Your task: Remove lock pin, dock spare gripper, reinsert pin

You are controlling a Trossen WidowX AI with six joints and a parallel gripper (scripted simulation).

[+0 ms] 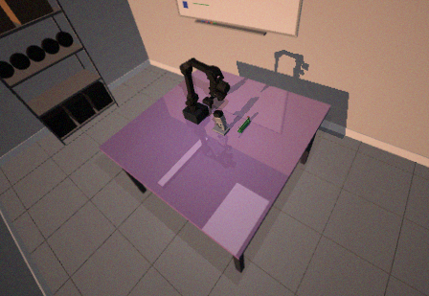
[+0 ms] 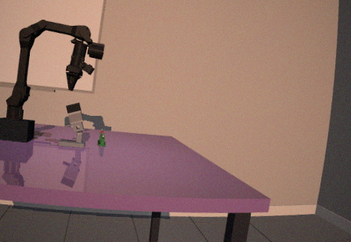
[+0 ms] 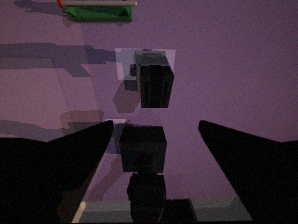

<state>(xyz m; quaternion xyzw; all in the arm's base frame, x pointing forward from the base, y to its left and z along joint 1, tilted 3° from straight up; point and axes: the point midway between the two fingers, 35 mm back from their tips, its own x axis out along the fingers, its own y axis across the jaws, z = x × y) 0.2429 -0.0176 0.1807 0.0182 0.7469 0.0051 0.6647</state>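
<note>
The green rest is 160 mm ahead of my gripper tip, 110 mm to the left of it and 210 mm below it. Also, from my gripper tip: spare gripper: 30 mm ahead, 110 mm below; grey mount: 40 mm ahead, 180 mm below.
</note>
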